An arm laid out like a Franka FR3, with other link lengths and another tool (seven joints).
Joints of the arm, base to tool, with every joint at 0 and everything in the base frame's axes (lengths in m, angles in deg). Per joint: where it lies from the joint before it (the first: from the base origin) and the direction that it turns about. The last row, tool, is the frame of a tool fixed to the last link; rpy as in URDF.
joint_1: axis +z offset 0 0 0.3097
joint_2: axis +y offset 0 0 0
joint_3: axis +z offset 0 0 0.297
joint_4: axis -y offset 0.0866 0 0
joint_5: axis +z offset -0.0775 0 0.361
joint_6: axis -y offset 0 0 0
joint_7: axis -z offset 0.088 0 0
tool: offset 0.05 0.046 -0.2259 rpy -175.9 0 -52
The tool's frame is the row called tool.
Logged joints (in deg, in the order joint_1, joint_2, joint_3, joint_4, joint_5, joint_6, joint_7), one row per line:
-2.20, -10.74, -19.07, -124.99, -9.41, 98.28, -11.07
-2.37, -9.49, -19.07, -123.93, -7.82, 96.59, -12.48
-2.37, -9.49, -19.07, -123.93, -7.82, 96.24, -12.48
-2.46, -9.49, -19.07, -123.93, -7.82, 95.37, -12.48
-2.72, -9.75, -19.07, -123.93, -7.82, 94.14, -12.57
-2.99, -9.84, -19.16, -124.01, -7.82, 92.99, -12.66
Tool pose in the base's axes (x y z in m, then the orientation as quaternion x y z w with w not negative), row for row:
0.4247, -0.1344, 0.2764, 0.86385, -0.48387, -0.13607, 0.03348
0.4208, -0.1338, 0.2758, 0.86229, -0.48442, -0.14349, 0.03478
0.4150, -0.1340, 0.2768, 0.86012, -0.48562, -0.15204, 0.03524
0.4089, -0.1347, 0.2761, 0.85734, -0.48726, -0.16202, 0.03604
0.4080, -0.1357, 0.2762, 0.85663, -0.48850, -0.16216, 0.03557
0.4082, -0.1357, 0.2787, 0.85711, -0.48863, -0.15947, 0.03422
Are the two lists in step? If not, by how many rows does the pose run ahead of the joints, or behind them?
The pose runs 2 rows ahead of the joints: the pose in row i belongs to the joints in row i + 2.
